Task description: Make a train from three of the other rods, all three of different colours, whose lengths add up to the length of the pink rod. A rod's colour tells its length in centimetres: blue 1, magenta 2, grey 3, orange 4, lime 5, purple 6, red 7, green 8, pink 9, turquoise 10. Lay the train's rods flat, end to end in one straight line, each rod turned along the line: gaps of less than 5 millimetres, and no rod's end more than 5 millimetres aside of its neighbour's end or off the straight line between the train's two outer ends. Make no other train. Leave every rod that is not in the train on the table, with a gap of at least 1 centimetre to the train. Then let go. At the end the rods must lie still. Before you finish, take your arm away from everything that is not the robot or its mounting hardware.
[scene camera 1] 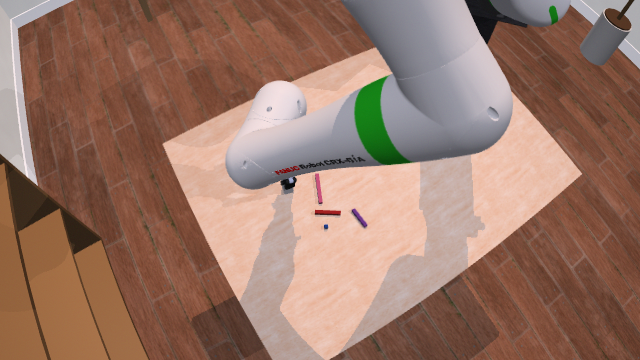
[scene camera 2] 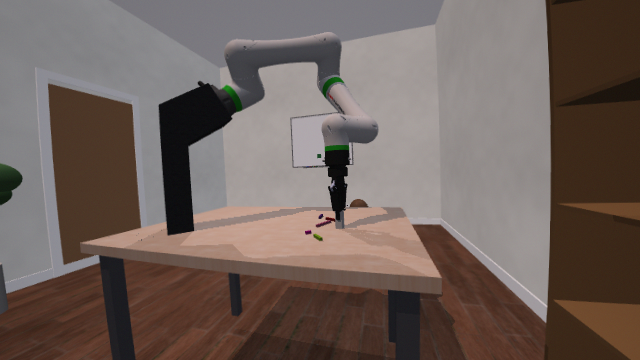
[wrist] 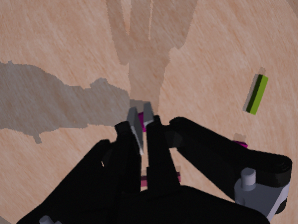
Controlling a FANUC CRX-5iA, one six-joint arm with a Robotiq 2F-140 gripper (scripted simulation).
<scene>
In view: the gripper [scene camera 2: 339,227].
The gripper is seen too in the wrist view [wrist: 143,116].
</scene>
